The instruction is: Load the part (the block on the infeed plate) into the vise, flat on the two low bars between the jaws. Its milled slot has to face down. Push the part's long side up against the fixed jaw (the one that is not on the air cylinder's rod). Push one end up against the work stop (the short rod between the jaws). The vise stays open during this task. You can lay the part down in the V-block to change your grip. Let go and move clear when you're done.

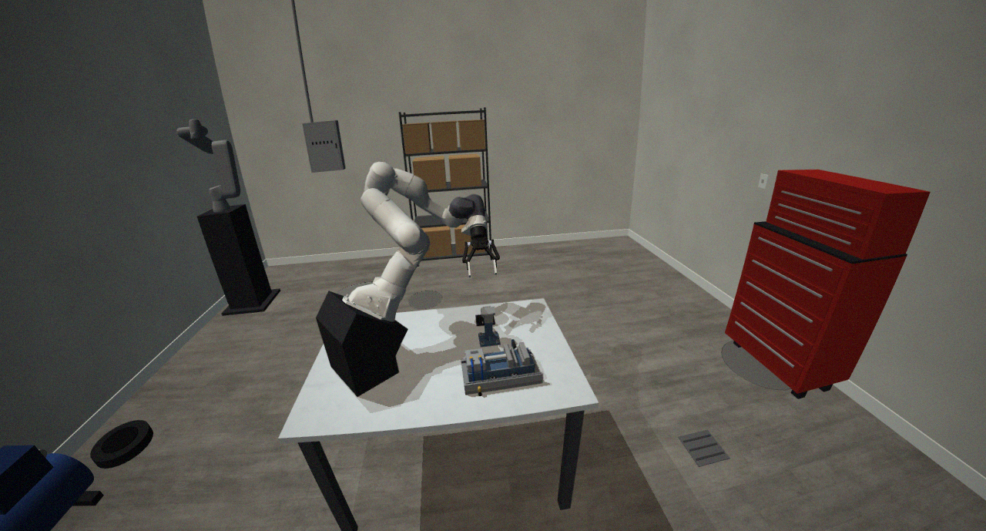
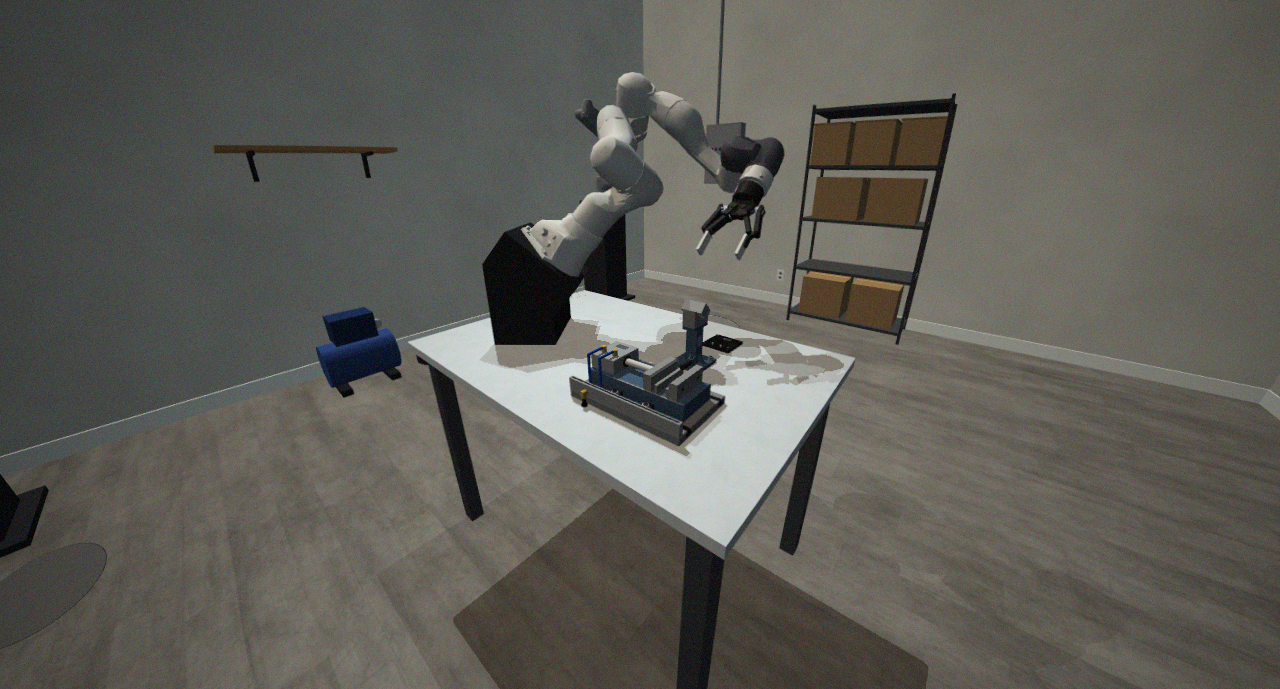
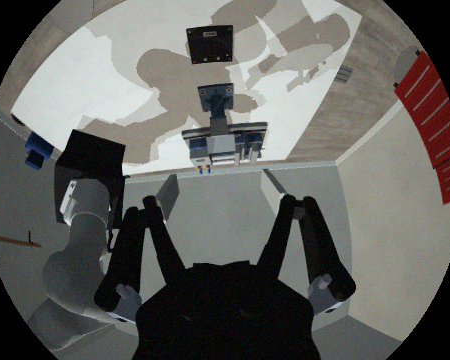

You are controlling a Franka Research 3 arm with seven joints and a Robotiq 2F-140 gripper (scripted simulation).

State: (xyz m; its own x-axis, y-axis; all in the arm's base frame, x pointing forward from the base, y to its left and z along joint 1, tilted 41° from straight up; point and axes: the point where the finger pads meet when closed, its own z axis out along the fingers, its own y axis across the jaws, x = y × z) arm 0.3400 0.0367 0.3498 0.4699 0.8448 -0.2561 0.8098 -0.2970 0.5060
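Now: hand 14 cm above the part and 12 cm to the left of it. The rest, counted from my hand: black infeed plate (29 cm below, 4 cm to the left, 1 cm ahead).
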